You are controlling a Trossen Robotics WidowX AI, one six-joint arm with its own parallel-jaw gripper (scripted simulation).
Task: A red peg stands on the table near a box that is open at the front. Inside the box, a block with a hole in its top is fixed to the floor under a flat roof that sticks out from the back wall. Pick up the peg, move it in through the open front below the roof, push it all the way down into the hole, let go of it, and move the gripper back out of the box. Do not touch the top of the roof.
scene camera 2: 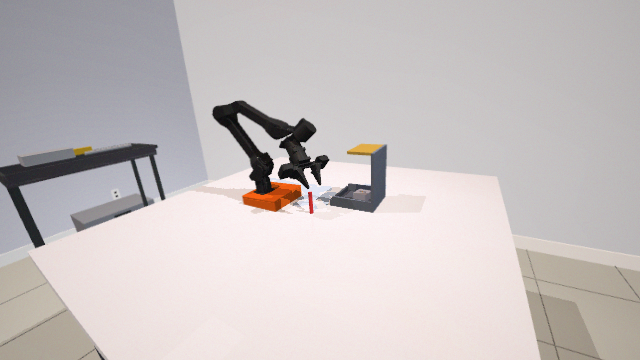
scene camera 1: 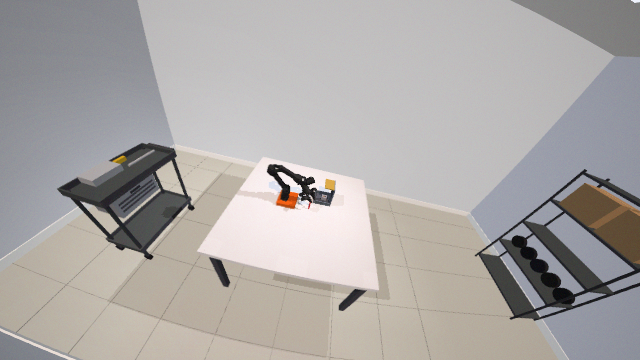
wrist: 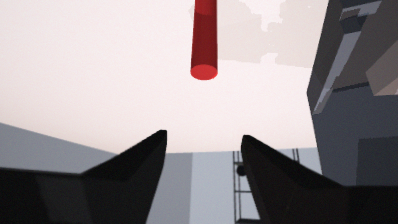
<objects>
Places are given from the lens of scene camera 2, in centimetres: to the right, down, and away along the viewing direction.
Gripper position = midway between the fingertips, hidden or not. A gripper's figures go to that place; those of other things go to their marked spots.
my gripper [scene camera 2: 314, 186]: -2, 2, 84
box wall [scene camera 2: 379, 157]: 21, -8, 86
</objects>
